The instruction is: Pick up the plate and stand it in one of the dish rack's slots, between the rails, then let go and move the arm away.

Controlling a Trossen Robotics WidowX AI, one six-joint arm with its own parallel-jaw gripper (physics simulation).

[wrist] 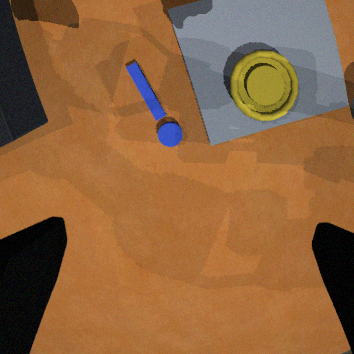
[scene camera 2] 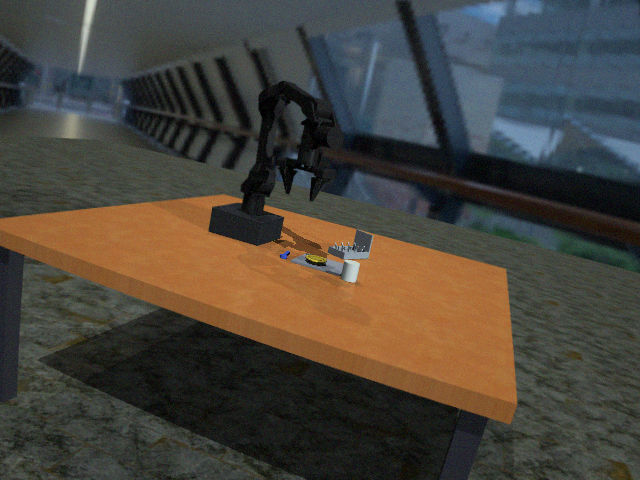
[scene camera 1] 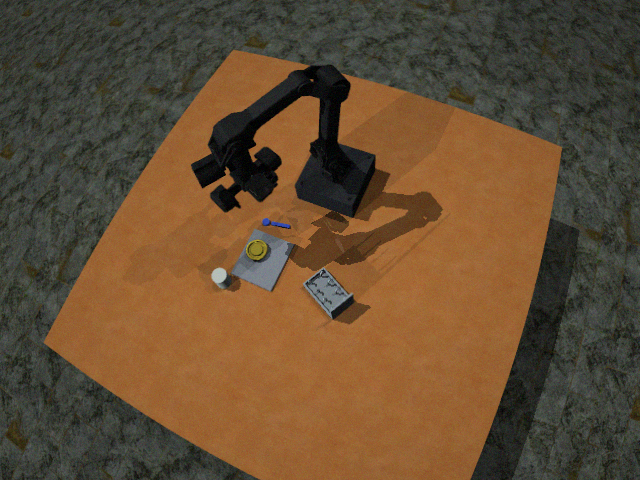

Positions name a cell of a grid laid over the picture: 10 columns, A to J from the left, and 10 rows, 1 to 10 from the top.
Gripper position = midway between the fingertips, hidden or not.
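Gripper: wrist view (F7), scene camera 2 (E5), scene camera 1 (D5). Grey dish rack: scene camera 2 (F6), scene camera 1 (F6), out of frame in the wrist view.
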